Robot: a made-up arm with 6 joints.
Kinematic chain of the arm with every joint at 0, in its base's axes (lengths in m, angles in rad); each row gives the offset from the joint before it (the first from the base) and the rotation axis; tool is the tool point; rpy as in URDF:
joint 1: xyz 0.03 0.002 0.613 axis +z
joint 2: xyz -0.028 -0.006 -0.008 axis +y
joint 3: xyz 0 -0.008 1.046 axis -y
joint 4: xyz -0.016 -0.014 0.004 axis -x
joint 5: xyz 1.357 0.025 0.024 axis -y
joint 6: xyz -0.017 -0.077 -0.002 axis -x
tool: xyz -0.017 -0.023 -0.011 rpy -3.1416 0 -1.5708
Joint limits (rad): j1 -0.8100..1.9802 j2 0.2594..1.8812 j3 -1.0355..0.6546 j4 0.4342..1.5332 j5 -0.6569..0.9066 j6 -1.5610..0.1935
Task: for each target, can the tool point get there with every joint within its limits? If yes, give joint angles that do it. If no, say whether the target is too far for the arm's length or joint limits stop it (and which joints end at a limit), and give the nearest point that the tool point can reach.
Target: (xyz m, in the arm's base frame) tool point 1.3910 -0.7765 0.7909
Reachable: yes | joints -0.4939 0.5121 -0.1244 1.2799 -0.1994 -0.9261
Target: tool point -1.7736 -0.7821 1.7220
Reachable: no: joint limits stop it (at a limit: joint 2, joint 3, joint 4, joint 5) | nearest point -0.2881 -0.1363 -0.0192 | short by 2.378 m
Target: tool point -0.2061 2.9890 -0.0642
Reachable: no: too far | nearest point -0.1348 2.0870 0.1360 | short by 0.927 m
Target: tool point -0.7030 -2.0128 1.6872
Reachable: no: joint limits stop it (at a limit: joint 1, joint 2, joint 4, joint 6) | nearest point 1.0295 -1.1917 1.7471 | short by 1.918 m
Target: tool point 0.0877 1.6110 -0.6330
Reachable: yes | joints 1.5782 1.6440 0.4963 0.7311 -0.3264 -0.2811
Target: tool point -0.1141 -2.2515 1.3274
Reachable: no: joint limits stop it (at a limit: joint 1, joint 2, joint 4, joint 5) | nearest point 1.0158 -1.1799 1.3267 | short by 1.557 m
